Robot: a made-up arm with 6 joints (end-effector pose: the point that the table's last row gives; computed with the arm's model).
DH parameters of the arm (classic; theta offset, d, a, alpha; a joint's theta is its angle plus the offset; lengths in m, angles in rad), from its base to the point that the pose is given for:
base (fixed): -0.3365 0 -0.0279 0
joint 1: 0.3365 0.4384 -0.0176 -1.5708
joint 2: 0.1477 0 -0.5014 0
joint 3: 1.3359 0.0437 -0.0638 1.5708
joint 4: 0 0.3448 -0.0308 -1.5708
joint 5: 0 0.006 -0.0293 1.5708
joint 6: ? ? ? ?
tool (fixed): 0.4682 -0.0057 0 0
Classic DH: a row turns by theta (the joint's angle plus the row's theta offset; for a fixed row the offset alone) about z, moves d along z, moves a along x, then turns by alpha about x.
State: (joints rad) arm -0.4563 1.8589 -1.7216 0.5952 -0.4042 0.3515
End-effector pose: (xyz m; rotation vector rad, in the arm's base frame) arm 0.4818 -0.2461 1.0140 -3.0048 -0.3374 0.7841
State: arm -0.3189 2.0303 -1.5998 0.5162 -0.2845 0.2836
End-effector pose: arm 0.6101 -0.1974 0.8570 -2.6996 -0.6367 1.3851
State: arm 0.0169 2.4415 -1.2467 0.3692 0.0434 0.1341
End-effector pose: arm 0.6787 0.0430 0.4118 -1.3260 -1.2753 2.5419
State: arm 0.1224 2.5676 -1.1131 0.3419 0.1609 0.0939
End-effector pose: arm 0.6129 0.1145 0.2840 -0.7163 -1.3611 2.7355
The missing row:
joint 6: 0.1705 0.0415 -0.0161 2.1908
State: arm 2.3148 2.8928 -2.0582 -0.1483 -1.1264 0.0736
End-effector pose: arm -0.6297 0.5706 0.3819 0.3663 1.9110 0.7026
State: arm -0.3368 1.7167 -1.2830 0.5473 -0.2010 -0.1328
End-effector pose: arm 0.4790 -0.1589 0.9221 2.3543 0.4714 -1.6883
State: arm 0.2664 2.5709 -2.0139 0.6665 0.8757 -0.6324
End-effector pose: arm 0.7757 0.2727 0.5433 0.4988 1.6316 -1.6670
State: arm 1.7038 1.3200 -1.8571 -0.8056 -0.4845 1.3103
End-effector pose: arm -0.1428 0.1494 1.2563 0.8472 2.2043 0.8788
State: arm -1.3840 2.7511 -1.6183 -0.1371 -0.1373 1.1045
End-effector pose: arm 0.1641 -0.7507 0.2965 -1.6534 0.1396 0.9770
